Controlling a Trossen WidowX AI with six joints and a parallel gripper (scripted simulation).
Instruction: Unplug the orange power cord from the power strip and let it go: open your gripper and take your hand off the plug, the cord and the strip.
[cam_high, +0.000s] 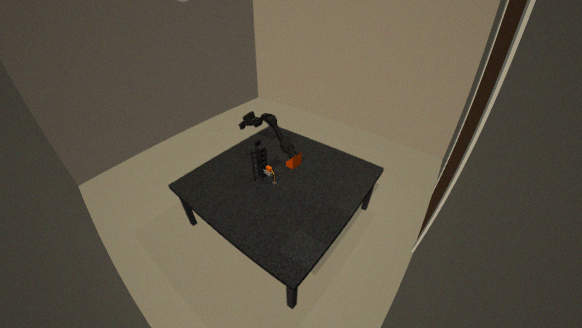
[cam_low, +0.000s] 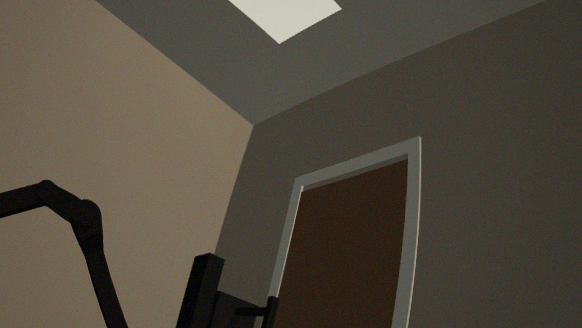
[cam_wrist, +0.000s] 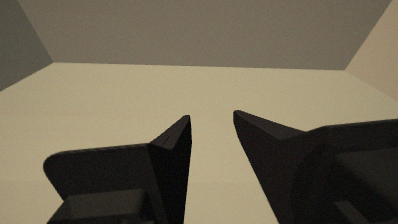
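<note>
Right now my gripper tip is 400 mm short of the orange plug, 630 mm to the right of it and 40 mm above it.
</note>
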